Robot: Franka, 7 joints.
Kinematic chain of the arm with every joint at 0, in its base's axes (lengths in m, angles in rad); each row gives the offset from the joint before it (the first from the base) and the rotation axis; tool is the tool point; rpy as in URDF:
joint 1: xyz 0 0 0.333 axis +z
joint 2: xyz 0 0 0 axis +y
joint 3: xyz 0 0 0.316 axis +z
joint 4: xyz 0.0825 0 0 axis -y
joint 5: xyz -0.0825 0 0.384 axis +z
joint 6: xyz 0 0 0 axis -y
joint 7: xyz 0.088 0 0 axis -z
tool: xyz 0 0 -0.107 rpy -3.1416 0 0
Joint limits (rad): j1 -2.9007..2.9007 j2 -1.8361..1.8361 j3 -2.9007..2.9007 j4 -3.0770..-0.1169 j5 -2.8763..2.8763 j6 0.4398..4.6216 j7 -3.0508..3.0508
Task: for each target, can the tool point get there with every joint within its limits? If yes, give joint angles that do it. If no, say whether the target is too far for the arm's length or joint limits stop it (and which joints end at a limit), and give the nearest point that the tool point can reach.
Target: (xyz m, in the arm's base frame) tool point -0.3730 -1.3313 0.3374
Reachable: no: too far | nearest point -0.2314 -0.8261 0.3357 | short by 0.525 m
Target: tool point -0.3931 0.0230 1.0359
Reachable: yes | joints -1.5623 0.0970 -1.9217 -0.7299 0.6130 1.8310 -1.2091
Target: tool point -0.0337 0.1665 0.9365
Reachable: yes | joints 2.3581 -1.0245 -0.1479 -1.9595 -1.3022 2.4060 0.7600
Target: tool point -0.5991 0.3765 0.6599
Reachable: yes | joints 2.1478 0.9616 1.5920 -0.5394 -1.0543 1.3813 -1.0184
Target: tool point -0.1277 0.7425 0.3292
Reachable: yes | joints 2.1145 0.7532 -0.4552 -1.3971 -1.1092 2.2856 0.7723
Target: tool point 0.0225 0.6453 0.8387
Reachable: yes | joints 1.8858 0.4738 -0.5297 -0.6757 -0.5518 1.9535 -0.7324
